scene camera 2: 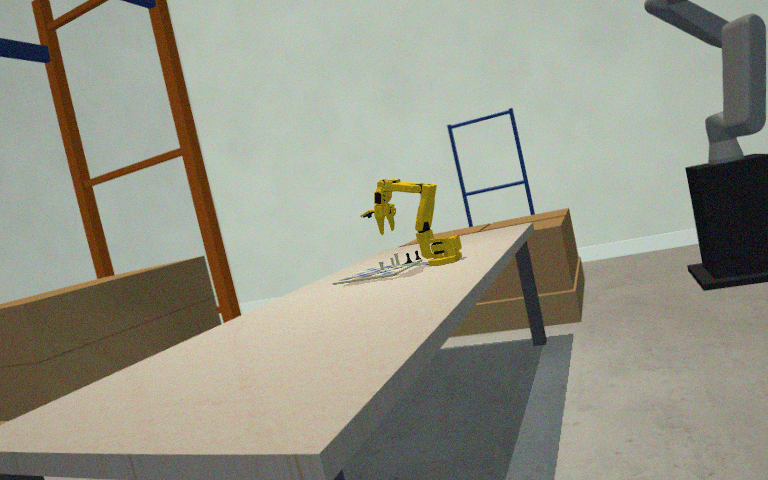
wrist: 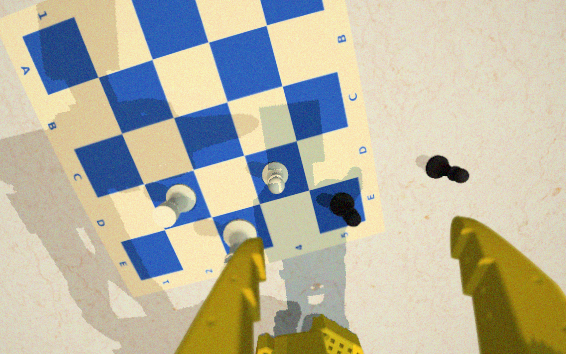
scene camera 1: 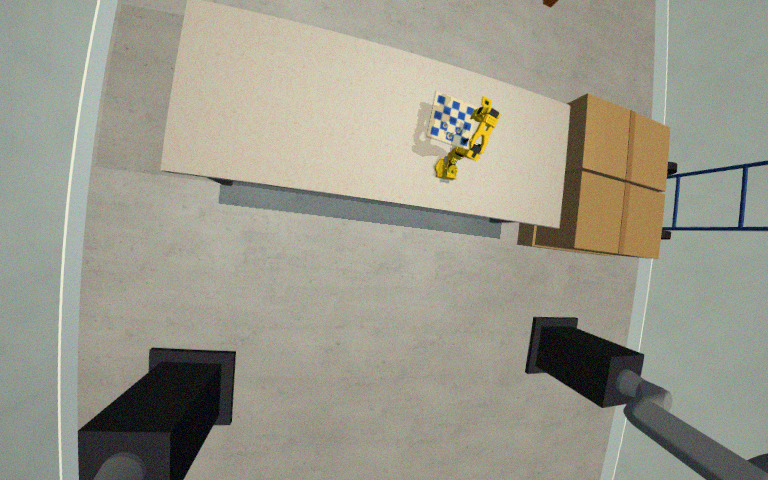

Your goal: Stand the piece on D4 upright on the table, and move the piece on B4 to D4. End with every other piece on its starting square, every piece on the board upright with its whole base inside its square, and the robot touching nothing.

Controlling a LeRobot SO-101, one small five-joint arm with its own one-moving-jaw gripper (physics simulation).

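Places are measured from the arm's base along level axes (x left, y ahead, z down), in millimetres.
Pixels of known places: hand, its tool point: [scene camera 2: 382,233] [wrist: 263,252] [scene camera 1: 471,118]; arm's base, origin of its link: [scene camera 2: 440,262] [wrist: 298,342] [scene camera 1: 445,165].
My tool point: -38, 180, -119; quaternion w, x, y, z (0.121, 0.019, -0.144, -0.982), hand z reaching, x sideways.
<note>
Ahead of a thing's pixels: the offset from my tool point to its top centre, as dx, dy, dz. Level surfaces: height alone.
A white pawn {-3, -11, +81} [wrist: 275,175] [scene camera 1: 458,130] stands upright on D4. B4 [wrist: 245,62] holds no piece. A black pawn {-124, -54, +87} [wrist: 437,167] stands upright on the table, off the board beyond the D5 side; the arm hides it in scene camera 1. A tall white piece {+67, -2, +80} [wrist: 179,200] stands on D2, a white piece {+40, -45, +60} [wrist: 239,232] on E3, partly behind the left jaw, and a black pawn {-42, -52, +81} [wrist: 342,205] on E5. My gripper [wrist: 356,232] [scene camera 2: 386,230] is open and empty, high above the pieces and touching none.
The chessboard [wrist: 372,220] [scene camera 1: 440,107] lies on the long table {dz +119} [scene camera 1: 294,101] [scene camera 2: 254,362]. The arm's yellow base [scene camera 1: 446,169] [scene camera 2: 444,254] stands beside the board's E edge. Cardboard boxes [scene camera 1: 606,147] stand past the table's right end.
</note>
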